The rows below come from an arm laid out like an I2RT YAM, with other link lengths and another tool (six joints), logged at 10 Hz.
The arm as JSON. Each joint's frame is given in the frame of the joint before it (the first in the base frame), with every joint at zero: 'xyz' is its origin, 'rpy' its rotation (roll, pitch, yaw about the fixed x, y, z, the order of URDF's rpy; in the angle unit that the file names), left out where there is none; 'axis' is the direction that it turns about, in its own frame. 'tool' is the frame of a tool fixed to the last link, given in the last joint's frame.
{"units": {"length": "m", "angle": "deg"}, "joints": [
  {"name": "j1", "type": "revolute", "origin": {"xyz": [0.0, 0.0, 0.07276]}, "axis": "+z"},
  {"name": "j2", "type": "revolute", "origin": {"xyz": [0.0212, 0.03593, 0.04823], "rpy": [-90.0, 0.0, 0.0]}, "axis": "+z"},
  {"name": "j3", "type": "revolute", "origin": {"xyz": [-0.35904, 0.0, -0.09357], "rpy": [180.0, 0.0, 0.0]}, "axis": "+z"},
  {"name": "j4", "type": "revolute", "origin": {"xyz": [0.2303, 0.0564, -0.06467]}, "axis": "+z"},
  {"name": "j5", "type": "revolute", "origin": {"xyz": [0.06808, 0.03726, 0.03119], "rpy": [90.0, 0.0, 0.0]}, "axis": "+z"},
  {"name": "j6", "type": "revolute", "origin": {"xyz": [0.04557, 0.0, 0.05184], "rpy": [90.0, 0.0, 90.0]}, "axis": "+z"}
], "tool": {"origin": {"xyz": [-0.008, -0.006, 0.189], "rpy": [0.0, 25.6, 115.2]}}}
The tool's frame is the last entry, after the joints.
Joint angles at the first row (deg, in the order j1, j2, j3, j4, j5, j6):
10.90 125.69 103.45 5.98 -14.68 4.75
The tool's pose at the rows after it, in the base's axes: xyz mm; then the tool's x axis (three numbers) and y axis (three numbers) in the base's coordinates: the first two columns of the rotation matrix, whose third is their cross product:
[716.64, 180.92, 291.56, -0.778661, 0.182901, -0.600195, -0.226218, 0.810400, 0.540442]
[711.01, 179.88, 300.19, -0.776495, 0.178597, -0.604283, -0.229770, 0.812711, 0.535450]
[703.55, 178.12, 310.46, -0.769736, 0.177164, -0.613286, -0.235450, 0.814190, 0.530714]
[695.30, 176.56, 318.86, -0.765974, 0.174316, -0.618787, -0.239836, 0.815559, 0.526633]
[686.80, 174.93, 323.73, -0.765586, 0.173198, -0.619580, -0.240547, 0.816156, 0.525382]
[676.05, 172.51, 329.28, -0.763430, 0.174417, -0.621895, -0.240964, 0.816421, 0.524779]
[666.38, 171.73, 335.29, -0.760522, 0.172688, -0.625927, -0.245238, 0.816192, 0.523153]
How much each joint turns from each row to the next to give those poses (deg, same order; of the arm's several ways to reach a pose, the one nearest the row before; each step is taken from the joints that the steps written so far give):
0.00 -1.23 -1.32 0.00 0.09 0.00
0.00 -1.23 -0.26 -0.88 0.00 -0.35
0.00 -1.67 -1.15 0.00 0.09 -0.27
0.00 -1.67 -1.23 -0.18 0.00 -0.26
0.00 -1.58 -1.57 0.00 0.00 -0.09
0.00 -2.02 -2.28 0.44 0.08 0.00
0.09 -1.76 -1.77 0.27 0.01 -0.09

